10 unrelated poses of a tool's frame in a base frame.
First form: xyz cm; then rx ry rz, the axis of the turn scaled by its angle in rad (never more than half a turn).
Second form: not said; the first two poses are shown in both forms.
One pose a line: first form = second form
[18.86 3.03 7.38 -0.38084 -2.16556 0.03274] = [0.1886 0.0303 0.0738 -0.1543 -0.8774 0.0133 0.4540]
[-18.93 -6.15 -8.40 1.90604 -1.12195 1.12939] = [-0.1893 -0.0615 -0.0840 0.7263 -0.4275 0.4304 0.3232]
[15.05 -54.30 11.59 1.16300 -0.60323 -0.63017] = [0.1505 -0.5430 0.1159 0.5316 -0.2757 -0.2881 0.7472]
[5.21 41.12 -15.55 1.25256 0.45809 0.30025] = [0.0521 0.4112 -0.1555 0.5786 0.2116 0.1387 0.7753]
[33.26 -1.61 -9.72 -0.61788 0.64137 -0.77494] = [0.3326 -0.0161 -0.0972 -0.2913 0.3024 -0.3654 0.8308]
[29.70 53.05 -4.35 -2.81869 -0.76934 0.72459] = [0.2970 0.5305 -0.0435 -0.9343 -0.2550 0.2402 0.0656]
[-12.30 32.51 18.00 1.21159 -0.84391 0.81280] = [-0.1230 0.3251 0.1800 0.5366 -0.3738 0.3600 0.6654]
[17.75 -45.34 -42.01 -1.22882 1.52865 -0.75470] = [0.1775 -0.4534 -0.4201 -0.5074 0.6312 -0.3116 0.4969]
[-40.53 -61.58 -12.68 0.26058 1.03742 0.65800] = [-0.4053 -0.6158 -0.1268 0.1219 0.4853 0.3078 0.8093]
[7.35 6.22 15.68 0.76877 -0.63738 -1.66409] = [0.0735 0.0622 0.1568 0.3268 -0.2710 -0.7075 0.5650]
